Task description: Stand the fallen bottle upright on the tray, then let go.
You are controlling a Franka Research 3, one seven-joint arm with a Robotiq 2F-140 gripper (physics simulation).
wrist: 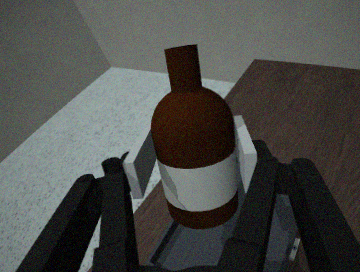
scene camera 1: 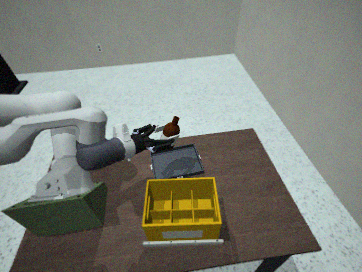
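Note:
The brown bottle (scene camera 1: 171,129) (wrist: 194,130) with a white label is nearly upright, its neck up and leaning slightly to the right in the scene view. My gripper (scene camera 1: 166,136) (wrist: 194,135) is shut on the bottle, its pale pads on either side of the body. The dark grey tray (scene camera 1: 162,159) (wrist: 192,247) lies on the table, lower than the bottle, with a dark shadow on it. The bottle's base is hidden behind a finger in the scene view; in the wrist view it shows in front of the tray, apparently above it.
A yellow crate (scene camera 1: 212,232) with compartments stands in front of the tray on the brown table (scene camera 1: 260,200) (wrist: 310,110). A white strip (scene camera 1: 183,242) lies along the crate's front. The arm's green base block (scene camera 1: 75,215) is at the left. The table's far edge is close behind the tray.

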